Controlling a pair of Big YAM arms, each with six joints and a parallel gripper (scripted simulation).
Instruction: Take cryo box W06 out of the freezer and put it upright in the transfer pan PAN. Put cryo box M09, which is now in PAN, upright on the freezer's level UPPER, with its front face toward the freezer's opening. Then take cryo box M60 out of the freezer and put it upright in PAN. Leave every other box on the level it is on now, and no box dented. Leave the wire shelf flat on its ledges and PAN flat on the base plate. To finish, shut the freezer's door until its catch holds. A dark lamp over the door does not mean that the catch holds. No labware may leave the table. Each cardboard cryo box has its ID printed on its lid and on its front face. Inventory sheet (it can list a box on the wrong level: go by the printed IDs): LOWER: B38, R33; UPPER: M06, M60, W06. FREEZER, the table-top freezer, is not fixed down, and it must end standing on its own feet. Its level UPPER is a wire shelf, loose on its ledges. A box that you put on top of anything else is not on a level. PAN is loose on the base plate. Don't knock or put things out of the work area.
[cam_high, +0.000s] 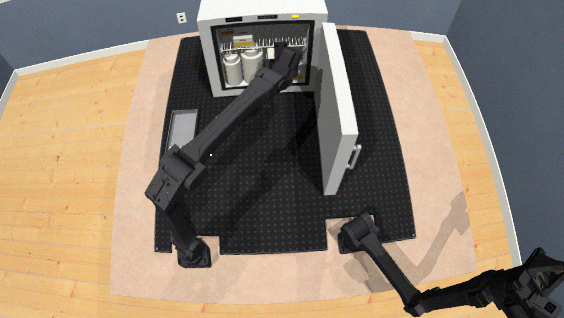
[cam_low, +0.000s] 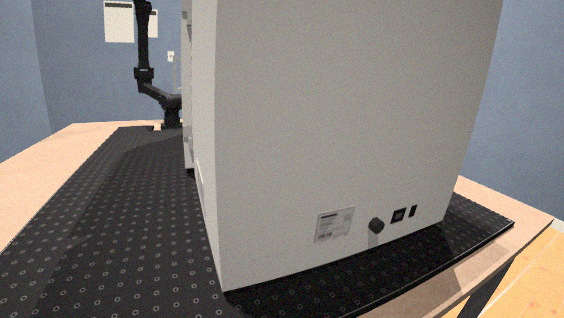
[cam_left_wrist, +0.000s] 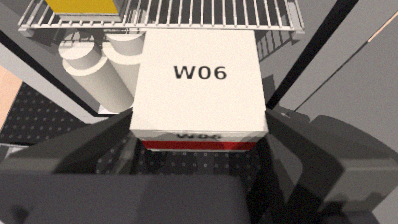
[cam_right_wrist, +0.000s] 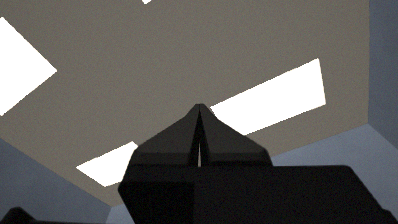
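Now: left hand 80 mm past the transfer pan, 430 mm to the right of it and 340 mm above it. The rest, counted from my left hand: freezer door: 140 mm behind, 190 mm to the right, 80 mm below; then whitish cryo box: 160 mm behind, 440 mm to the left, 320 mm below.
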